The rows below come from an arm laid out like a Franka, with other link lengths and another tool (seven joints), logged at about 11 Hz.
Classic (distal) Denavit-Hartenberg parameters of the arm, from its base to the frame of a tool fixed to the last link. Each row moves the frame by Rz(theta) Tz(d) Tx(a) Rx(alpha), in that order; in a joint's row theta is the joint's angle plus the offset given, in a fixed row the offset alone. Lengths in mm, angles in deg.
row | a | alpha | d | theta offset
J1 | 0 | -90 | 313 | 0
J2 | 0 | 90 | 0 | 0
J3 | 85.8 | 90 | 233.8 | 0
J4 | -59.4 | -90 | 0 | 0
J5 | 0 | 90 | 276.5 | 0
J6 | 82.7 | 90 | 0 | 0
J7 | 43 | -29.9 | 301.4 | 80.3
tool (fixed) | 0 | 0 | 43.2 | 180
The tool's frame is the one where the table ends.
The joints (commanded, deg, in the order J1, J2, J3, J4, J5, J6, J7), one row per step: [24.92 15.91 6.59 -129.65 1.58 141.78 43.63]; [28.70 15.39 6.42 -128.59 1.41 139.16 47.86]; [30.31 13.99 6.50 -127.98 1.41 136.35 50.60]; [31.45 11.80 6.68 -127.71 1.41 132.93 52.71]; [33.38 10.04 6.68 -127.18 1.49 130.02 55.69]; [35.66 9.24 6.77 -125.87 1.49 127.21 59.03]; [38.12 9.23 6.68 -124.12 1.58 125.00 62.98]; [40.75 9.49 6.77 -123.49 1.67 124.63 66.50]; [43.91 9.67 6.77 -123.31 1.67 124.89 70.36]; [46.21 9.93 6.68 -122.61 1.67 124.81 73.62]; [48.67 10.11 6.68 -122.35 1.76 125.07 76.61]
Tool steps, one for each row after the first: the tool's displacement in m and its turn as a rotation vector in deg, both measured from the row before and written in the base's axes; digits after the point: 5 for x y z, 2 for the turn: [-0.01715 0.01928 0.00703 -1.06 0.79 -0.37]; [-0.01050 0.00769 0.01102 -0.80 0.56 -0.93]; [-0.01085 0.00323 0.01473 -0.93 0.62 -0.65]; [-0.01202 0.00806 0.01323 -0.82 0.30 -0.98]; [-0.01270 0.01145 0.01064 -0.89 0.33 -0.86]; [-0.01162 0.01396 0.00770 -0.76 0.12 -1.55]; [-0.01362 0.01494 0.00122 -0.37 -0.18 -0.82]; [-0.01614 0.01607 -0.00027 -0.28 -0.46 -0.67]; [-0.01060 0.01317 0.00136 -0.09 -0.47 -1.03]; [-0.01346 0.01275 0.00002 -0.01 -0.37 -0.58]
